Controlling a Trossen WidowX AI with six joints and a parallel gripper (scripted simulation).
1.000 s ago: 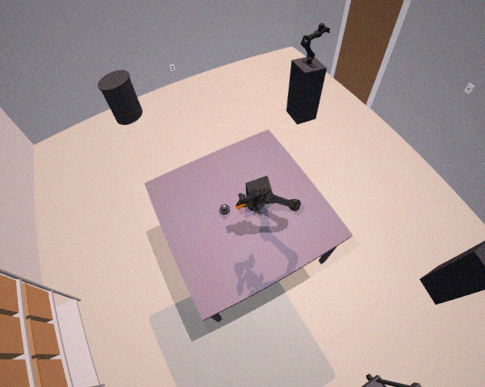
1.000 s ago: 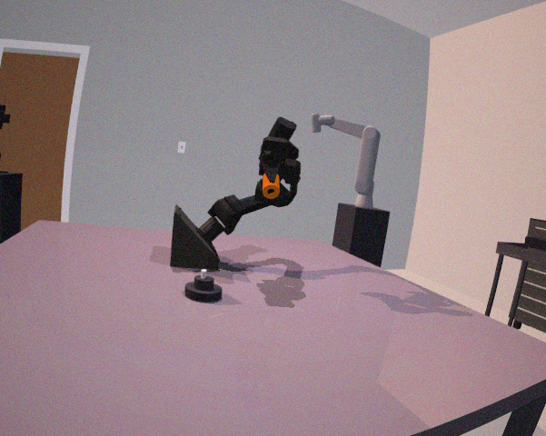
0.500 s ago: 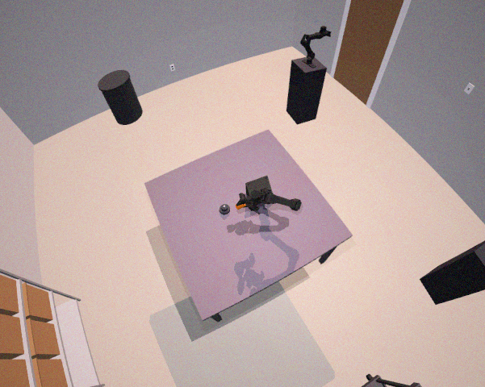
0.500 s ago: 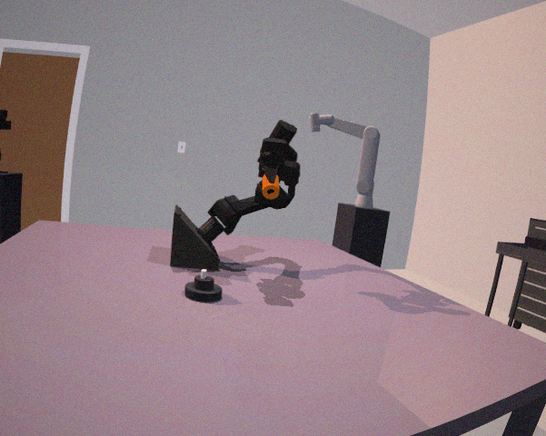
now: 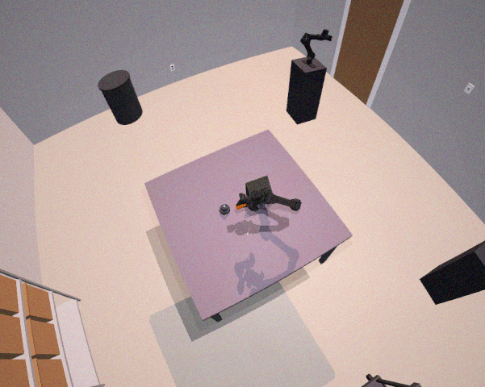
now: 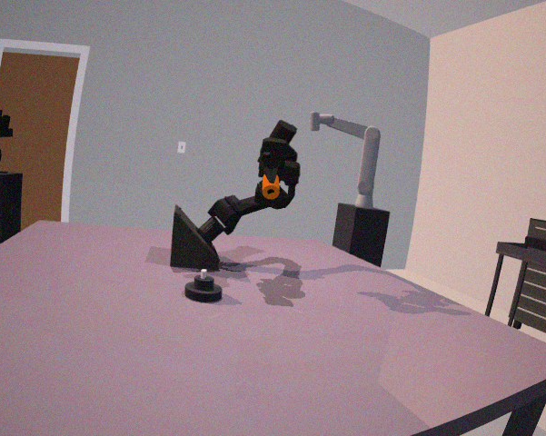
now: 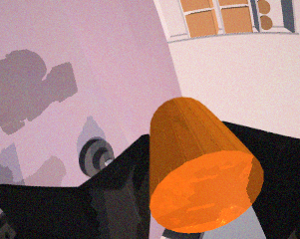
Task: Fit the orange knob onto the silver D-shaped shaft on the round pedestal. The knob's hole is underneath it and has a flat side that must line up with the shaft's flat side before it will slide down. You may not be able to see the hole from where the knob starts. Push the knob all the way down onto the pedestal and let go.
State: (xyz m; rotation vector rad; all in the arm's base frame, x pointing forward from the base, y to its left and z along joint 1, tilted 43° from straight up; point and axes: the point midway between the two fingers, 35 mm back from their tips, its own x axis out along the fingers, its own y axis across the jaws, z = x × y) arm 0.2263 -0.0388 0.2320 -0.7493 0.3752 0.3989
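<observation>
My gripper tip is 70 mm short of the round black pedestal, 150 mm to the left of it and 220 mm above it. Also, from my gripper tip: orange knob (30 mm behind, 10 mm to the left, 20 mm above).
</observation>
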